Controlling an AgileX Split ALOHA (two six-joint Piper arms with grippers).
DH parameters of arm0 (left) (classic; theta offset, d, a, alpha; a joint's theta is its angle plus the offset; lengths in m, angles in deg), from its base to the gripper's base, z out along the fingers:
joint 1: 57.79 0.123 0 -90
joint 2: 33.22 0 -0.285 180
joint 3: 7.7 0 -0.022 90
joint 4: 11.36 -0.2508 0 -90
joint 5: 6.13 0 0.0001 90
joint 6: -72.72 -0.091 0 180
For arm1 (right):
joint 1: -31.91 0.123 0 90
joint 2: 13.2 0 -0.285 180
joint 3: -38.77 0 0.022 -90
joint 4: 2.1 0.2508 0 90
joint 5: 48.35 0 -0.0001 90
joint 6: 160.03 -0.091 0 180
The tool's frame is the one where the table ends.
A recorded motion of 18 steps. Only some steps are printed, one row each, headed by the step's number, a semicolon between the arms.
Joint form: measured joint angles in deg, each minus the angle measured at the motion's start. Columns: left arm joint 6, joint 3, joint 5, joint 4, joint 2, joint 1; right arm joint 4, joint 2, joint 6, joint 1, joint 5, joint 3.
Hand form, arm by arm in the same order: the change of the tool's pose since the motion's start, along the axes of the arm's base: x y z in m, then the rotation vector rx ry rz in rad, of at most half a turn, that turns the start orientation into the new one. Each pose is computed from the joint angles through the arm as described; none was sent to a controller.
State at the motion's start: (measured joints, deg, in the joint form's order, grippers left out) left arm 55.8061 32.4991 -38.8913 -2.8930 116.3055 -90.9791; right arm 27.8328 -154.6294 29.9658 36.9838 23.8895 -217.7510
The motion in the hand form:
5: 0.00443 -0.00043 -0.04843 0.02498 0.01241 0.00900; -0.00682 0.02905 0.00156 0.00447 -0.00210 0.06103
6: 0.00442 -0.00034 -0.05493 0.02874 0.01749 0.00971; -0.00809 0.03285 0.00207 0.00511 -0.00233 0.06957
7: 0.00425 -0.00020 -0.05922 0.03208 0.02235 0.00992; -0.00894 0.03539 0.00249 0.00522 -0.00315 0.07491
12: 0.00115 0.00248 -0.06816 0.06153 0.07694 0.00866; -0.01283 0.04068 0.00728 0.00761 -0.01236 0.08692
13: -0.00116 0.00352 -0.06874 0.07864 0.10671 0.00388; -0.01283 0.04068 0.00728 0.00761 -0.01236 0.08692
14: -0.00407 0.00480 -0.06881 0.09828 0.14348 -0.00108; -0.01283 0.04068 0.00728 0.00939 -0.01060 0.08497
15: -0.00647 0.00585 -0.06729 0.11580 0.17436 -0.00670; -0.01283 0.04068 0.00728 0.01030 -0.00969 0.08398
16: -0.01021 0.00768 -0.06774 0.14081 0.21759 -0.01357; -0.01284 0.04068 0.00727 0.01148 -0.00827 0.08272
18: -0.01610 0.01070 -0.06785 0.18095 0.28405 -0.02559; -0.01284 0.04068 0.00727 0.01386 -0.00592 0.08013
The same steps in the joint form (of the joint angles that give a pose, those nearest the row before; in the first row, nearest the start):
5: 0.28 0.00 4.15 -0.82 5.47 0.06; 0.27 0.16 0.00 3.38 0.01 -0.01
6: 0.28 0.00 4.50 -0.82 6.18 0.06; 0.32 0.22 0.00 3.82 0.06 0.00
7: 0.28 0.00 4.63 -0.82 6.64 0.06; 0.32 0.27 0.00 4.13 0.06 -0.01
12: 0.52 0.18 1.65 -0.82 7.39 0.18; 0.38 0.82 -0.01 4.80 0.06 0.01
13: 0.52 0.30 -0.52 -0.82 7.33 0.18; 0.38 0.82 -0.01 4.80 0.06 0.01
14: 0.56 0.45 -3.20 -0.77 7.20 0.18; 0.38 0.82 -0.19 4.80 0.06 0.01
15: 0.56 0.71 -5.73 -0.77 6.98 0.18; 0.38 0.82 -0.29 4.80 0.06 0.01
16: 0.56 0.77 -8.81 -0.77 6.84 0.18; 0.38 0.81 -0.42 4.80 0.08 -0.01
18: 0.50 0.89 -13.64 -0.82 6.63 0.18; 0.38 0.81 -0.66 4.80 0.08 -0.01

